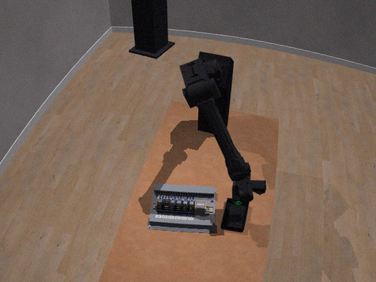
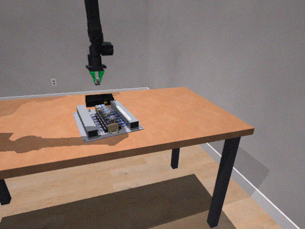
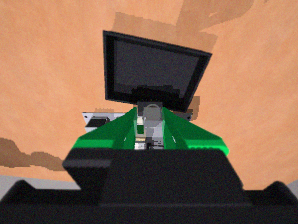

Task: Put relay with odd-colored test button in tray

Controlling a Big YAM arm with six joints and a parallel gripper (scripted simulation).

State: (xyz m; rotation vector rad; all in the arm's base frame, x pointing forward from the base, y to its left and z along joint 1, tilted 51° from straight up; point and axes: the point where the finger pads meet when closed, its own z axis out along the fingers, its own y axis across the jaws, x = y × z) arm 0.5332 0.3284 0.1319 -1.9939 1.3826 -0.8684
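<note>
The grey relay lies right at my hand. The rest, counted from my hand: black tray: 120 mm below.
</note>
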